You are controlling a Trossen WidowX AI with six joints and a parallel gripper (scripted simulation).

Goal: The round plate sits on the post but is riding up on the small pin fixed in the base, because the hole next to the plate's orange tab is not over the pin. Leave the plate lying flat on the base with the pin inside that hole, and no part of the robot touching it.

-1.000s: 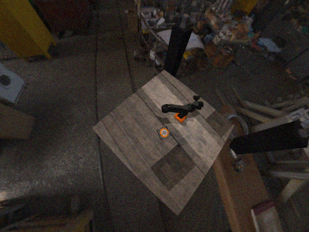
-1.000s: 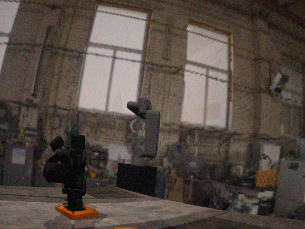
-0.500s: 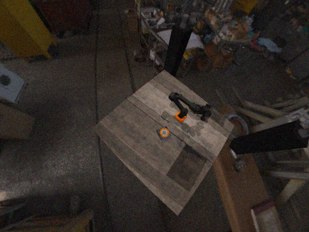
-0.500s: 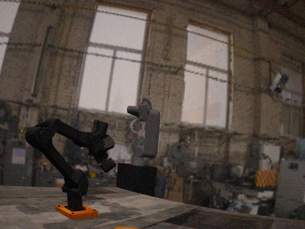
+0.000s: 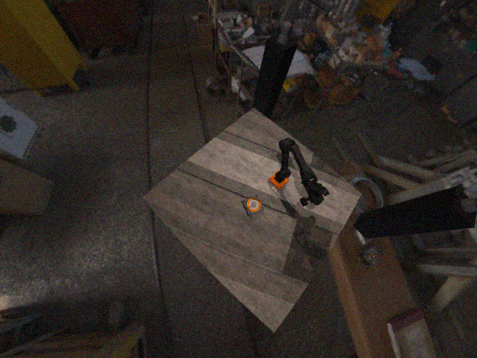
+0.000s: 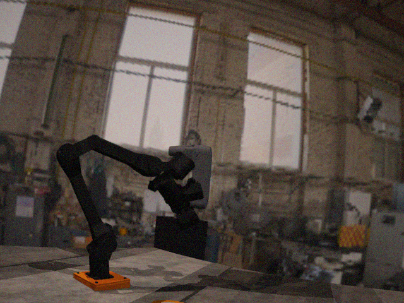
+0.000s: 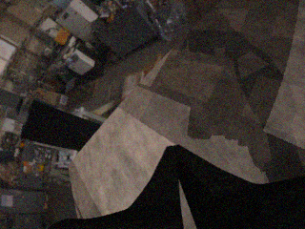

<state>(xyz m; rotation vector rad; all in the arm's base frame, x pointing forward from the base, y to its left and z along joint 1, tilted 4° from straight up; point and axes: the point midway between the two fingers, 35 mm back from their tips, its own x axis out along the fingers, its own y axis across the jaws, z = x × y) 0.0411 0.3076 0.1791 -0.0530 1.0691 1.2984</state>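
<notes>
Right now the round plate is 300 mm ahead of my gripper tip, 310 mm to the right of it and 160 mm below it. The rest, counted from my gripper tip: dark grey base 280 mm ahead, 310 mm to the right, 180 mm below.
</notes>
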